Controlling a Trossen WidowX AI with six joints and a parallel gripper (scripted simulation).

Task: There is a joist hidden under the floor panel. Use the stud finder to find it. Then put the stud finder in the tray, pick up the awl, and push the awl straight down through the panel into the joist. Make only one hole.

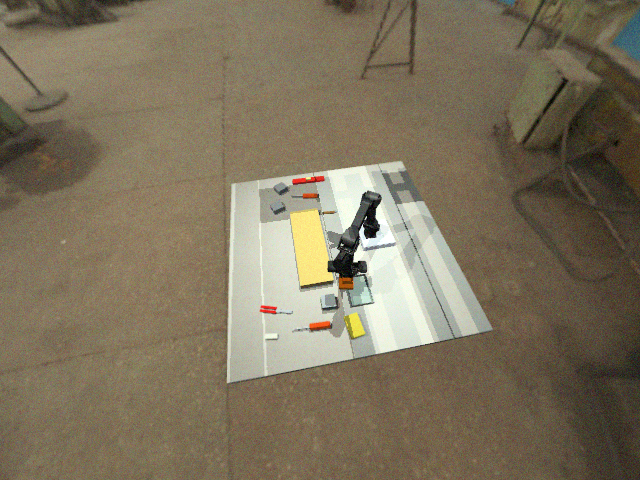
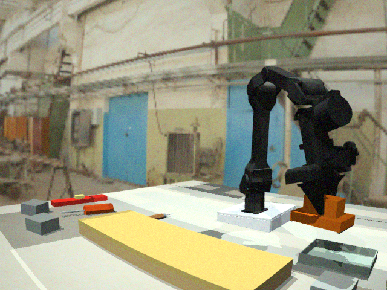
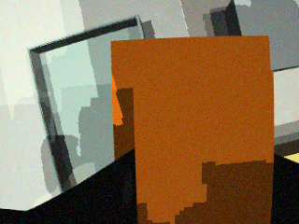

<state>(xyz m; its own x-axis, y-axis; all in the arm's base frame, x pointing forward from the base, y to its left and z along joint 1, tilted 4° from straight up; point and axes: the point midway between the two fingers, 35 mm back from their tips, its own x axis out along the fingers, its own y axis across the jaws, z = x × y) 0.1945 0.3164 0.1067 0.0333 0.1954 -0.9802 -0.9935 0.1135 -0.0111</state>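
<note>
Now: gripper tip 120 mm above the grey tray, 70 mm past it and 20 mm to the right of it. From my gripper tip the other things lie so: yellow block: 210 mm to the left, 120 mm below, 20 mm behind; orange stud finder: 20 mm to the right, 20 mm above; awl: 540 mm to the right, 120 mm below.
</note>
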